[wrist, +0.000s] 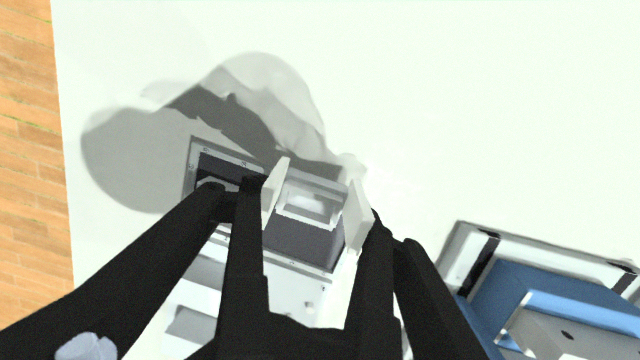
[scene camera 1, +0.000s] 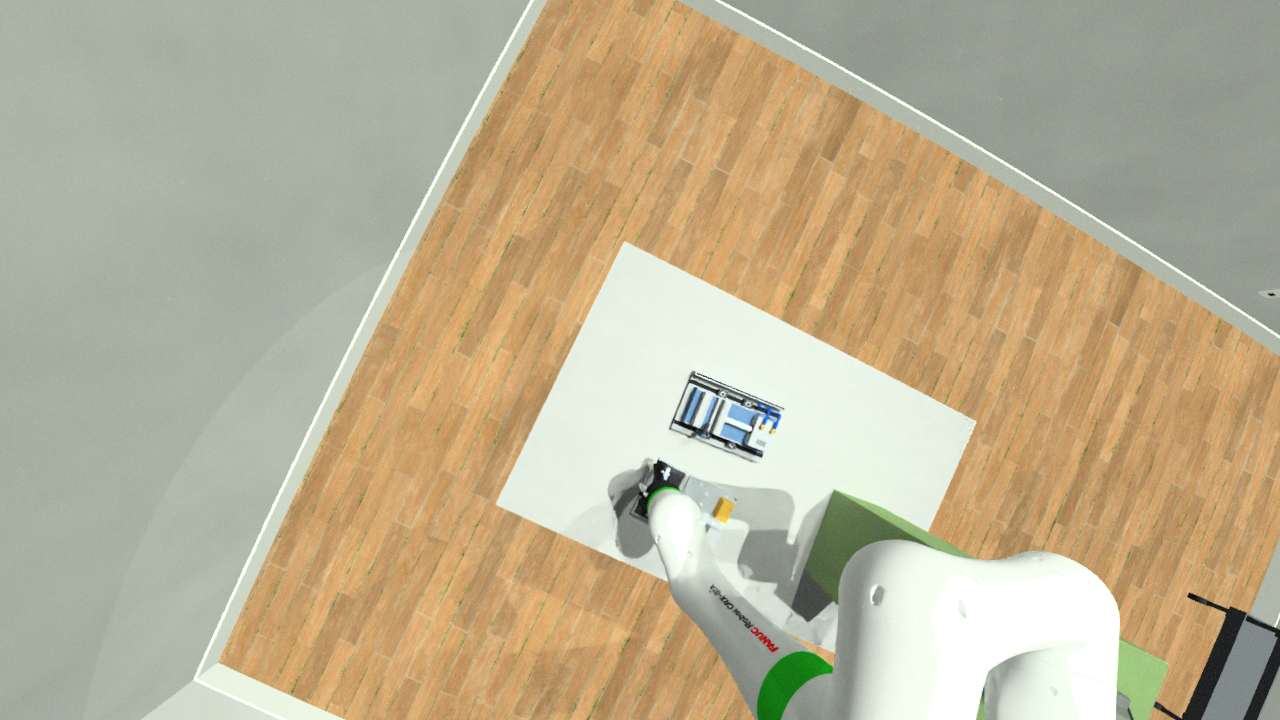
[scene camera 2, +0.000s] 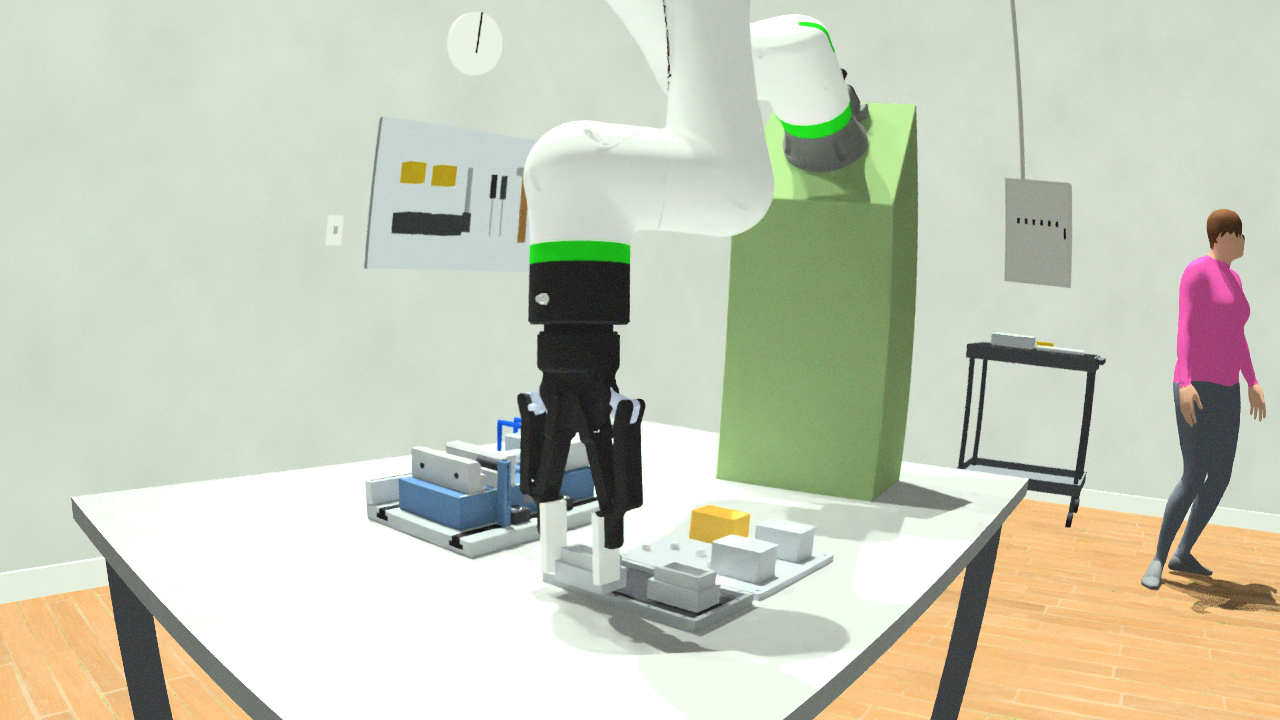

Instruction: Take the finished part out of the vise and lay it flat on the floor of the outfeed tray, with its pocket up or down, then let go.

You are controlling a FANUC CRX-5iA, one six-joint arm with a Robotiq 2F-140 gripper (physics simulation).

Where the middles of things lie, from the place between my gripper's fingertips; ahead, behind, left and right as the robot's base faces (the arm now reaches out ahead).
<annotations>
The yellow block (scene camera 2: 709,523) is 260 mm behind my hand.
</annotations>
